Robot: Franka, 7 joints.
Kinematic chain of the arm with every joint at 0, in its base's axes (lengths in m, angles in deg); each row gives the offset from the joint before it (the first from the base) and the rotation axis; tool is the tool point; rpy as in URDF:
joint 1: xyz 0 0 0.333 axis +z
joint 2: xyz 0 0 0 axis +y
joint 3: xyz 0 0 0.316 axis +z
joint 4: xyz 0.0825 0 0 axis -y
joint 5: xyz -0.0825 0 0.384 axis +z
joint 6: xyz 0 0 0 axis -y
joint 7: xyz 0.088 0 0 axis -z
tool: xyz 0 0 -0.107 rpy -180 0 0
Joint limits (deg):
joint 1: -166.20..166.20
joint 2: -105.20..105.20
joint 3: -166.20..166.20
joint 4: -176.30..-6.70
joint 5: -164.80..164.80
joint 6: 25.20..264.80
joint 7: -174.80..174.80
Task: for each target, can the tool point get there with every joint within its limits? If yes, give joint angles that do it. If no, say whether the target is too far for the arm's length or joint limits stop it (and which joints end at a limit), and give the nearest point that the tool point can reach.
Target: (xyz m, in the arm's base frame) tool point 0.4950 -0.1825 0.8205
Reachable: yes | joints 28.21 11.42 -74.08 -74.35 107.92 62.91 -9.94
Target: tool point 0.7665 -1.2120 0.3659
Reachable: no: too far | nearest point 0.4584 -0.7249 0.3527 | short by 0.577 m
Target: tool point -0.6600 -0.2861 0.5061
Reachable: yes | joints -129.79 25.44 -31.77 -88.63 23.56 150.23 87.10
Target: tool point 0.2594 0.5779 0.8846
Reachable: yes | joints 50.78 20.57 22.11 -51.56 -14.65 156.76 -138.89
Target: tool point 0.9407 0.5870 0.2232
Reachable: no: too far | nearest point 0.7243 0.4520 0.2485 | short by 0.256 m
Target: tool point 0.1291 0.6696 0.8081
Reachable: yes | joints -136.90 -64.69 -62.44 -52.93 63.06 146.97 -80.53
